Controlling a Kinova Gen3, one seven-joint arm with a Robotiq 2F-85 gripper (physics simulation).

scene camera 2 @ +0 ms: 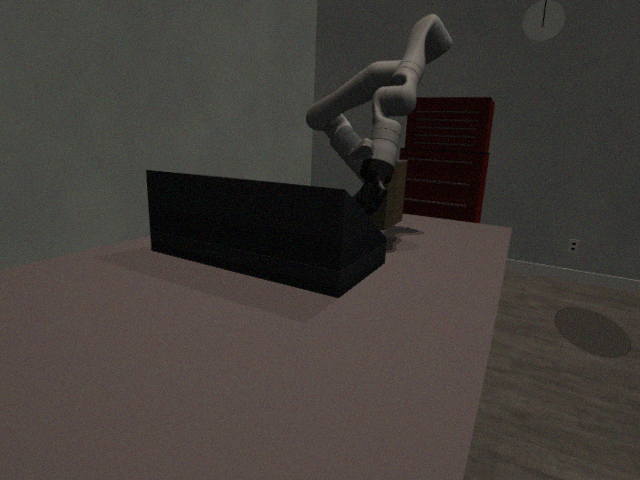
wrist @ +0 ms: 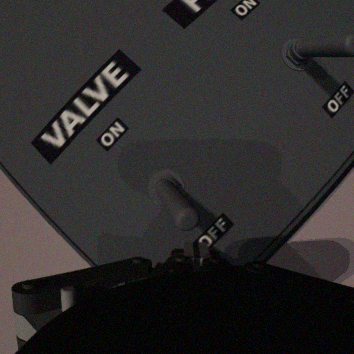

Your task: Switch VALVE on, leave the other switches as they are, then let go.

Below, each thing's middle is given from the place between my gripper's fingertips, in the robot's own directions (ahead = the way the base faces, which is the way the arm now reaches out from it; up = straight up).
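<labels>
Dark switch panel [scene camera 2: 316, 238]: 1 cm above my hand, 11 cm ahead of it, 20 cm to the right of it.
</labels>
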